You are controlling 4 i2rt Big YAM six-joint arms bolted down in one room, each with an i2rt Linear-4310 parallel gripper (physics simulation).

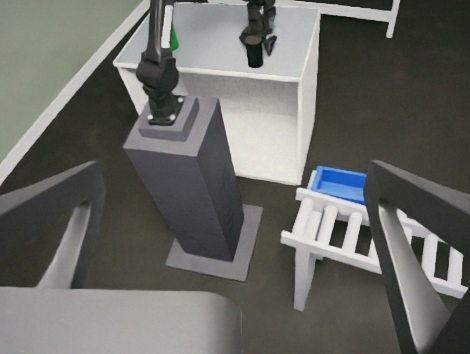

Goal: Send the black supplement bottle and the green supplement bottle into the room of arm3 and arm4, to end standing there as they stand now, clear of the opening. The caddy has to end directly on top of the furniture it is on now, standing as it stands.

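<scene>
The black bottle (255, 54) is upright near the front edge of the white cabinet's grey top (215, 30). A dark gripper (258, 44), which I take as arm2's, is right at the bottle's upper part; one finger shows at its right, and whether it grips is unclear. The green bottle (174, 40) is at the left of that top, partly hidden behind the arm. A blue open box (340, 182) sits at the white roller stand (340, 251); I cannot tell if it is the caddy. My arm1 gripper (234, 167) is open and empty, high above the floor. Arm3 and arm4 do not show.
A dark grey pedestal (185, 195) carries the other arm (157, 75) in front of the cabinet. The cabinet's front is an open hollow. A white rail (350, 13) stands at the back right. A green wall (45, 55) with a white skirting is at the left.
</scene>
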